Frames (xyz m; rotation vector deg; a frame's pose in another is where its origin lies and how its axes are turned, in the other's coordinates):
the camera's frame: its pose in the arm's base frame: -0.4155 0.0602 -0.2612 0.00 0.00 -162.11
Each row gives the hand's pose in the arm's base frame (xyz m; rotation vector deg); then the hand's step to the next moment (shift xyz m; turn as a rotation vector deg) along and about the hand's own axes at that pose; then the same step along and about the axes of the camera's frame.
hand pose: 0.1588 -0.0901 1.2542 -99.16 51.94 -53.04
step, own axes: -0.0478 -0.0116 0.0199 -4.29 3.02 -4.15
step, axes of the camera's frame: -0.0148 -0.0509 -0.0033 5.36 -3.11 -2.52
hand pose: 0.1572 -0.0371 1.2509 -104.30 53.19 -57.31
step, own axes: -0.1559 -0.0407 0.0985 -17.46 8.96 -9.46
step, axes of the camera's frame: -0.0869 -0.1634 -0.0374 13.77 -13.82 -9.69
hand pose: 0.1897 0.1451 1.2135 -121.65 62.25 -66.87
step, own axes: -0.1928 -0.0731 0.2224 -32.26 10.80 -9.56
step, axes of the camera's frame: -0.2142 -0.1492 -0.1544 15.67 -26.12 -17.92
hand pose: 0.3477 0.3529 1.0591 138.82 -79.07 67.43
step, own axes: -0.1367 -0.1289 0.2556 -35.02 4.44 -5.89
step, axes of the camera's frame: -0.2126 0.0117 -0.2351 8.55 -27.95 -20.65
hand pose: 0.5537 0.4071 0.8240 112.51 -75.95 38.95
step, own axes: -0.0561 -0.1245 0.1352 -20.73 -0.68 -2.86
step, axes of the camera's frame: -0.0877 0.0673 -0.1572 1.96 -15.96 -13.41
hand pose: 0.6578 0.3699 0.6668 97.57 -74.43 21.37
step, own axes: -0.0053 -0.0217 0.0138 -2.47 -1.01 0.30
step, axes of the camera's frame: -0.0100 0.0114 -0.0214 -0.21 -1.22 -2.38
